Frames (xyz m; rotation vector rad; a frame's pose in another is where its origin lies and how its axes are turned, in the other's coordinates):
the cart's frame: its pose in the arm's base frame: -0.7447 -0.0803 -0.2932 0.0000 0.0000 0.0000
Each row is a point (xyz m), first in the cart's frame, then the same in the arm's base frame.
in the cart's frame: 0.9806 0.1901 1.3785
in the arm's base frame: 0.2359 0.1098 1.0853
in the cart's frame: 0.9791 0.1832 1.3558
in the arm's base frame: 0.2344 0.1029 1.0626
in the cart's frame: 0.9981 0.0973 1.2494
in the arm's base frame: 0.2534 0.0170 0.9562
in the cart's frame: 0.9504 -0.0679 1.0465
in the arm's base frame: 0.2057 -0.1482 0.7533
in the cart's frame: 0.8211 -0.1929 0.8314
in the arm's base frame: 0.0764 -0.2732 0.5382
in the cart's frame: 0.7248 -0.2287 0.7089
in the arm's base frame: -0.0199 -0.3090 0.4157
